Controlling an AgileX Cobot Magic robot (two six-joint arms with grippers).
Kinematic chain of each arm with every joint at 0, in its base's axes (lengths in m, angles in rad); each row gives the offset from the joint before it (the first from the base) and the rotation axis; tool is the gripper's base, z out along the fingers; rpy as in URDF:
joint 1: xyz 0 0 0.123 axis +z
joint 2: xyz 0 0 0 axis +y
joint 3: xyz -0.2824 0 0.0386 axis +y
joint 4: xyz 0.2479 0 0.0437 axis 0.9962 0 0.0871
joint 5: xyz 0 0 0 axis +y
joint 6: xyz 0.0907 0 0.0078 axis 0.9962 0 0.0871
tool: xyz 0 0 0 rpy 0 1.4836 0
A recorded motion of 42 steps. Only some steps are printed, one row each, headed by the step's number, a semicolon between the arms.
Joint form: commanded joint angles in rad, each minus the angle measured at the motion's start. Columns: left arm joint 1, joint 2, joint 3, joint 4, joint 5, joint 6; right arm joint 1, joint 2, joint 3, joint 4, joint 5, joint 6.
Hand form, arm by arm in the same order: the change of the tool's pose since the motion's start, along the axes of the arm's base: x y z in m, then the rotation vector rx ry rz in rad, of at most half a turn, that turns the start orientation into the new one. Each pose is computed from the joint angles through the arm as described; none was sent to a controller.
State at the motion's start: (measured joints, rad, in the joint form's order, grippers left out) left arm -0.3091 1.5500 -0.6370 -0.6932 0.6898 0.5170; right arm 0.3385 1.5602 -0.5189 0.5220 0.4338 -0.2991
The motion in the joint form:
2: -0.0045 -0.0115 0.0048 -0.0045 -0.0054 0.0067; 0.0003 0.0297 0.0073 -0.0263 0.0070 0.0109
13: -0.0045 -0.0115 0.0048 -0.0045 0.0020 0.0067; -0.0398 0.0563 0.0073 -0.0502 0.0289 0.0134
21: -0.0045 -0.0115 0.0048 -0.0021 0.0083 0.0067; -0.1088 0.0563 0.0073 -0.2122 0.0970 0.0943
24: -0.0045 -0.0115 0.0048 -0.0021 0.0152 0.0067; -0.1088 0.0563 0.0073 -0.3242 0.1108 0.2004
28: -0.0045 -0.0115 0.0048 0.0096 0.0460 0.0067; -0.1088 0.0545 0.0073 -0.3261 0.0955 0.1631
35: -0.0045 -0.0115 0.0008 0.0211 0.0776 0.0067; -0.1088 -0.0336 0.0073 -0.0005 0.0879 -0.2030
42: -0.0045 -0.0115 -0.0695 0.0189 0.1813 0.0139; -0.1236 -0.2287 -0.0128 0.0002 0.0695 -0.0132
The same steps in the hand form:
2: -0.0014 -0.0006 0.0018 -0.0036 -0.0131 -0.0049; -0.0027 -0.0015 -0.0081 -0.0243 0.0395 0.0135
13: -0.0021 -0.0007 0.0018 -0.0052 -0.0066 -0.0081; -0.0015 -0.0102 -0.0142 -0.0419 0.0828 -0.0032
21: -0.0027 -0.0007 0.0018 -0.0050 -0.0016 -0.0126; -0.0033 -0.0303 -0.0157 -0.1164 0.1429 -0.0018
24: -0.0033 -0.0008 0.0019 -0.0064 0.0044 -0.0156; -0.0045 -0.0355 -0.0164 -0.1732 0.1576 -0.0132
28: -0.0062 -0.0007 0.0018 -0.0053 0.0291 -0.0374; -0.0031 -0.0355 -0.0160 -0.1756 0.1334 0.0220
35: -0.0082 -0.0009 0.0026 -0.0053 0.0508 -0.0593; -0.0013 -0.0210 0.0052 -0.0065 0.0015 0.1107
42: -0.0013 -0.0075 0.0181 -0.0464 0.0711 -0.1111; 0.0001 -0.0246 0.0509 0.0712 -0.1713 -0.0878

